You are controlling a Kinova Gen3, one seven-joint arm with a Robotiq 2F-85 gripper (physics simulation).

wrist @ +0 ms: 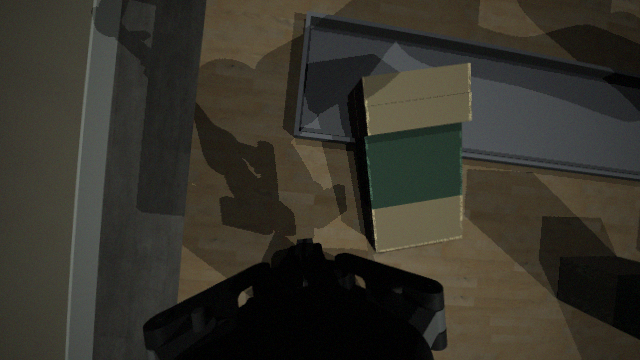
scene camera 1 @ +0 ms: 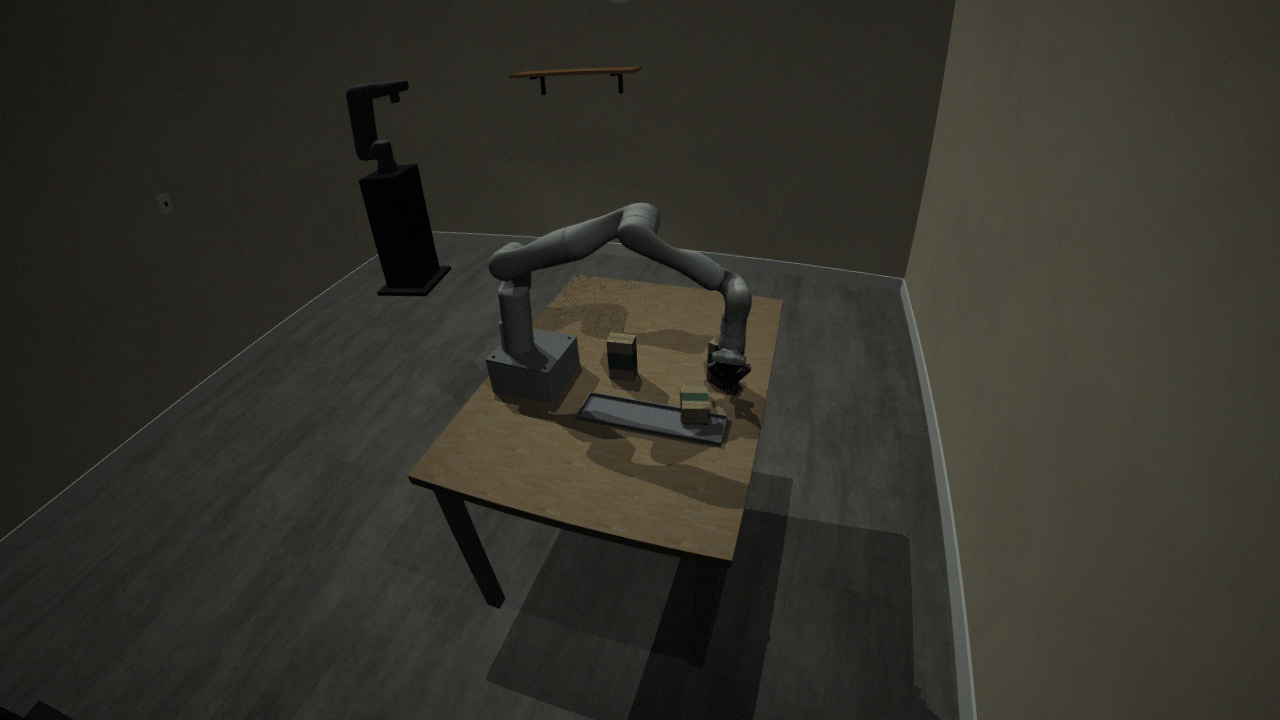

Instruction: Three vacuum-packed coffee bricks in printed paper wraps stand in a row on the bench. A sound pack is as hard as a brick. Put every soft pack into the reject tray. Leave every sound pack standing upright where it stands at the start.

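Places are measured from the arm's base along level axes (x ahead, y left, z up), in centimetres.
Where they show: gripper, fingertip midpoint: (wrist: 306,249) (scene camera 1: 727,390); arm's base, origin of the base link: (scene camera 1: 519,345).
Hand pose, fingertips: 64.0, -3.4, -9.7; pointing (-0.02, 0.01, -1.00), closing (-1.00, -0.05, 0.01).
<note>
Things, the pixels of their top centre, and the offset from my fingertips, as dx, dy, dz. Level surfaces: height alone.
- coffee pack, middle of its top: (wrist: 433,162) (scene camera 1: 695,393) -9.2, -7.1, +4.1
- grey reject tray, middle of its top: (wrist: 510,105) (scene camera 1: 651,415) -20.9, -12.6, -0.6
- second pack, middle of its top: (scene camera 1: 620,351) -32.5, +5.7, +8.0
- third pack, middle of its top: (scene camera 1: 721,355) -2.3, +6.4, +8.0
- wooden bench, its level: dz -2.0
One coffee pack (scene camera 1: 695,404) (wrist: 417,165), tan with a green band, lies across the long rim of the grey reject tray (scene camera 1: 626,417) (wrist: 550,125), one end over the tray and the other over the bench. It looks slightly tilted. A second pack (scene camera 1: 622,356) stands upright near the robot base; a dark block at the right of the wrist view looks like this pack (wrist: 585,282). A third pack (scene camera 1: 712,360) shows partly behind my gripper (scene camera 1: 732,388) (wrist: 306,244), apparently upright. My gripper is shut and empty, above the bench beside the lying pack.
The wooden bench (scene camera 1: 572,474) (wrist: 500,260) carries the arm's grey base box (scene camera 1: 528,380) at the left. The bench edge runs close beyond my gripper, with the floor (wrist: 130,250) past it. Arm shadows fall across the tray and bench.
</note>
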